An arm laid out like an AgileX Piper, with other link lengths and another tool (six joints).
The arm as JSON. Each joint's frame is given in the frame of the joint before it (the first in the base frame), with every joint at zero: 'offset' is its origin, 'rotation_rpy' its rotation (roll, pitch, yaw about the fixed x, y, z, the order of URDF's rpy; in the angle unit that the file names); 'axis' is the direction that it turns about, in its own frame. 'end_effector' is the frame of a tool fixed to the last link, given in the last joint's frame.
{
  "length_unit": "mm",
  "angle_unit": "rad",
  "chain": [
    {
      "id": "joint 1",
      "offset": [
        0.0,
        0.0,
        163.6
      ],
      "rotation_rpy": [
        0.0,
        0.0,
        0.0
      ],
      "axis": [
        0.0,
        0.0,
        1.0
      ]
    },
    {
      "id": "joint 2",
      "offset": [
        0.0,
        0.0,
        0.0
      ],
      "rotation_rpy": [
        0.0,
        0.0,
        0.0
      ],
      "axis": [
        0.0,
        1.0,
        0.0
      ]
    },
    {
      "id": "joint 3",
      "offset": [
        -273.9,
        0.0,
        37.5
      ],
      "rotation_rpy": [
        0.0,
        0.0,
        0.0
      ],
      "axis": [
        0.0,
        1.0,
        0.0
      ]
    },
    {
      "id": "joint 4",
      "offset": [
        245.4,
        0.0,
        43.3
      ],
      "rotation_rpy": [
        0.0,
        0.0,
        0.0
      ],
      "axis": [
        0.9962,
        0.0,
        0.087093
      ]
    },
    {
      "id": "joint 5",
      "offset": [
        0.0,
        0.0,
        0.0
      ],
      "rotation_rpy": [
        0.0,
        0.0,
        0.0
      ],
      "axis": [
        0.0,
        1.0,
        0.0
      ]
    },
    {
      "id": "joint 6",
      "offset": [
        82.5,
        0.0,
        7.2
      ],
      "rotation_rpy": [
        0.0,
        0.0,
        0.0
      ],
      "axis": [
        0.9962,
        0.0,
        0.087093
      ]
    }
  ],
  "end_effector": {
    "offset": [
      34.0,
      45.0,
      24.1
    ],
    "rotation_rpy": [
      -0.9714,
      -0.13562,
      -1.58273
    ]
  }
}
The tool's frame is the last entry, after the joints.
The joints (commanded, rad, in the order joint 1, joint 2, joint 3, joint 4, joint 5, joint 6), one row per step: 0.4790 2.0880 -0.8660 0.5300 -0.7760 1.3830; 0.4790 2.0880 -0.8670 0.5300 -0.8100 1.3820; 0.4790 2.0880 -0.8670 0.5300 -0.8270 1.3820; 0.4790 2.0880 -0.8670 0.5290 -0.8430 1.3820; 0.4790 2.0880 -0.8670 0.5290 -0.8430 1.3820; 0.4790 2.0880 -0.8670 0.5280 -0.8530 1.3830; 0.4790 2.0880 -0.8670 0.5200 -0.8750 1.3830; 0.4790 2.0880 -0.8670 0.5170 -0.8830 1.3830; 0.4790 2.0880 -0.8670 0.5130 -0.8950 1.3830; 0.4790 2.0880 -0.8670 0.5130 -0.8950 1.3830; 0.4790 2.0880 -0.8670 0.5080 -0.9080 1.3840; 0.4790 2.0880 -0.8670 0.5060 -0.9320 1.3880; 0.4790 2.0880 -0.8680 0.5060 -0.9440 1.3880; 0.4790 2.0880 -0.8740 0.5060 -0.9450 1.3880; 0.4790 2.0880 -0.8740 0.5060 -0.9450 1.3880; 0.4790 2.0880 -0.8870 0.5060 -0.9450 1.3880
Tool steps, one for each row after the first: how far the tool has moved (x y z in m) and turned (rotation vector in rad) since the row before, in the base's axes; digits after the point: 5 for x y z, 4 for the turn. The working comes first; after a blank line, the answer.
Tool pose at each row, in the base's axes (x y z in m, rotation vector in rad; the steps are taken from these numbers as rounded here): 0.38766 0.12243 0.16123 0.1643 1.9007 -0.5008; 0.38790 0.12165 0.16574 0.1779 1.8672 -0.5004; 0.38786 0.12118 0.16787 0.1849 1.8509 -0.5002; 0.38780 0.12086 0.16990 0.1903 1.8353 -0.4996; 0.38780 0.12086 0.16990 0.1903 1.8353 -0.4996; 0.38775 0.12066 0.17116 0.1943 1.8258 -0.4985; 0.38767 0.12101 0.17415 0.1948 1.8025 -0.4953; 0.38762 0.12115 0.17524 0.1949 1.7940 -0.4941; 0.38753 0.12130 0.17686 0.1956 1.7814 -0.4924; 0.38753 0.12130 0.17686 0.1956 1.7814 -0.4924; 0.38741 0.12151 0.17861 0.1965 1.7679 -0.4896; 0.38705 0.12094 0.18157 0.2076 1.7457 -0.4854; 0.38702 0.12072 0.18329 0.2129 1.7335 -0.4844; 0.38806 0.12124 0.18480 0.2164 1.7281 -0.4810; 0.38806 0.12124 0.18480 0.2164 1.7281 -0.4810; 0.39033 0.12242 0.18784 0.2230 1.7185 -0.4738

0.00024 -0.00078 0.00451 -0.0008 -0.0341 -0.0069; -0.00004 -0.00047 0.00213 -0.0002 -0.0166 -0.0037; -0.00006 -0.00032 0.00203 -0.0005 -0.0158 -0.0025; 0.00000 0.00000 0.00000 0.0000 0.0000 0.0000; -0.00005 -0.00020 0.00126 0.0005 -0.0099 -0.0016; -0.00008 0.00035 0.00299 -0.0031 -0.0231 0.0026; -0.00005 0.00014 0.00109 -0.0011 -0.0084 0.0010; -0.00009 0.00015 0.00162 -0.0015 -0.0125 0.0011; 0.00000 0.00000 0.00000 0.0000 0.0000 0.0000; -0.00012 0.00021 0.00175 -0.0008 -0.0136 0.0016; -0.00036 -0.00057 0.00296 0.0034 -0.0236 -0.0041; -0.00003 -0.00022 0.00172 0.0006 -0.0126 -0.0025; 0.00104 0.00052 0.00151 0.0028 -0.0063 -0.0002; 0.00000 0.00000 0.00000 0.0000 0.0000 0.0000; 0.00227 0.00118 0.00304 0.0060 -0.0115 0.0000
